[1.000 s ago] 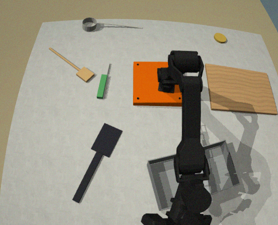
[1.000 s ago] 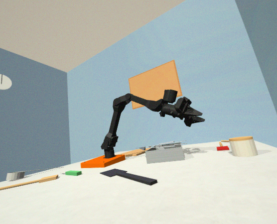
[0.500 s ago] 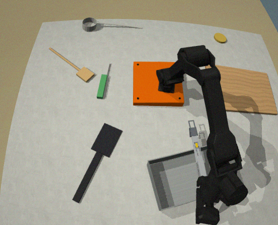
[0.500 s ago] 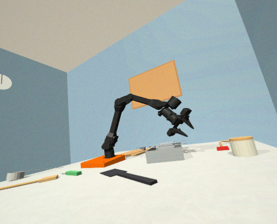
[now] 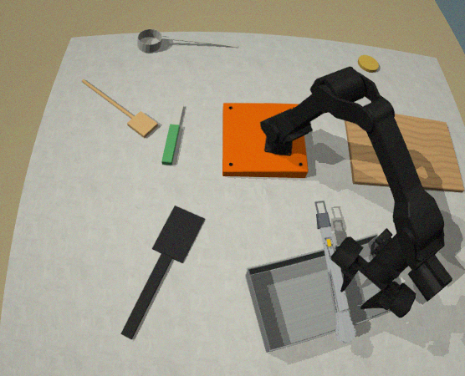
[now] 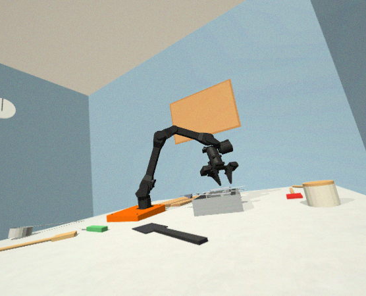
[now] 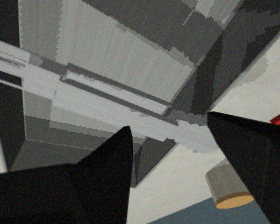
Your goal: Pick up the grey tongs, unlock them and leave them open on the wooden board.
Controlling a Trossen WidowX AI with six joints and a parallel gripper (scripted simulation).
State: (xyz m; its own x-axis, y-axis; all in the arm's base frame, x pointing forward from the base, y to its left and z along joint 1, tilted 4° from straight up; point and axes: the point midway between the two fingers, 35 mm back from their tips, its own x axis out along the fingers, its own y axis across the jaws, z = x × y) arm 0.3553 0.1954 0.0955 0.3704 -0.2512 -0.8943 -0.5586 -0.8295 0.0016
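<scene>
The yellow lock piece lies 12 cm behind my gripper tip, 5 cm to the right of it and 2 cm below it. From my gripper tip the other things lie so: roasting tin 2 cm behind, 4 cm to the right, 6 cm below; then black spatula 3 cm behind, 39 cm to the right, 9 cm below; then lidded pot 34 cm ahead, 7 cm to the right, 6 cm below.
</scene>
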